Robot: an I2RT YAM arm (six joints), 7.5 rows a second.
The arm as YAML. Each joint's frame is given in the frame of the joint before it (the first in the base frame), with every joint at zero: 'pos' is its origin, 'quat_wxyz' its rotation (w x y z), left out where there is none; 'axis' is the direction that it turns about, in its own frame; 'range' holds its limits. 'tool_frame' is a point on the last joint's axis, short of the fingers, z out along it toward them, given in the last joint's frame.
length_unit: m
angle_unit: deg
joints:
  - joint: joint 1
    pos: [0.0, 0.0, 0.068]
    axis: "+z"
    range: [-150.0, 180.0]
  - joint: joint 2
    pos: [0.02, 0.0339, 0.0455]
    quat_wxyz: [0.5, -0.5, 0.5, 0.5]
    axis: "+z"
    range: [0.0, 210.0]
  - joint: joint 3
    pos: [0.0, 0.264, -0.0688]
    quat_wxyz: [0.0, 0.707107, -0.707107, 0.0]
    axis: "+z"
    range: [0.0, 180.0]
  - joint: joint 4
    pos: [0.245, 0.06, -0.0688]
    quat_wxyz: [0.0, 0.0, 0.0, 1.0]
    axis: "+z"
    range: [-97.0, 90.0]
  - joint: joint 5
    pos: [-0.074, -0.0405, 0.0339]
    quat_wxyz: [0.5, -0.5, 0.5, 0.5]
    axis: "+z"
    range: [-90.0, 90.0]
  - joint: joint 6
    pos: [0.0, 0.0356, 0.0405]
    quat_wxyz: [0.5, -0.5, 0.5, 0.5]
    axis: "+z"
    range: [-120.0, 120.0]
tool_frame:
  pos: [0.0, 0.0, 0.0]
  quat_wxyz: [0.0, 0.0, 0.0, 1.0]
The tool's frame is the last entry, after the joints.
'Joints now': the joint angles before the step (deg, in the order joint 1, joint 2, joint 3, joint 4, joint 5, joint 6). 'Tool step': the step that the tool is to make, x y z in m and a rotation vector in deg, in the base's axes. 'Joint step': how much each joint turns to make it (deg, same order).
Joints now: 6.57 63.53 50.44 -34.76 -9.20 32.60
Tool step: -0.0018 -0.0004 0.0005 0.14 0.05 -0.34
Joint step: -0.03 -0.45 -0.13 -0.30 0.10 0.33
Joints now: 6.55 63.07 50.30 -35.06 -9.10 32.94
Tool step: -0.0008 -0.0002 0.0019 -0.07 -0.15 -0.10
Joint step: -0.01 -0.24 0.27 -0.36 0.13 0.01
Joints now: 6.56 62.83 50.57 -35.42 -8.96 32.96
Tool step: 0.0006 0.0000 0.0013 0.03 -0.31 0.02
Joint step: -0.02 0.05 0.23 0.12 -0.02 -0.03
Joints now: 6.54 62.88 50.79 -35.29 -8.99 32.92
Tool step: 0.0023 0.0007 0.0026 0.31 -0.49 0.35
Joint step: 0.05 0.42 0.65 0.28 -0.39 -0.05
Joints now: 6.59 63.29 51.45 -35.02 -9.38 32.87
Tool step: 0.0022 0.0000 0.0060 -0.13 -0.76 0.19
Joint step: -0.07 0.34 1.34 -0.31 -0.02 -0.34
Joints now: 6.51 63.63 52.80 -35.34 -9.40 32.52
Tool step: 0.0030 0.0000 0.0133 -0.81 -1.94 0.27
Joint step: 0.00 0.34 2.70 -0.68 0.54 -0.93
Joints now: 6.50 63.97 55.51 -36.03 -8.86 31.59
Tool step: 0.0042 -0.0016 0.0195 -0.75 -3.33 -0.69
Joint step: -0.35 0.38 3.68 -0.16 1.01 -0.59
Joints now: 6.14 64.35 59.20 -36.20 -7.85 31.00
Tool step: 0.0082 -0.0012 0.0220 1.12 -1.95 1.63
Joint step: -0.84 2.04 5.54 -1.59 -2.48 -0.91
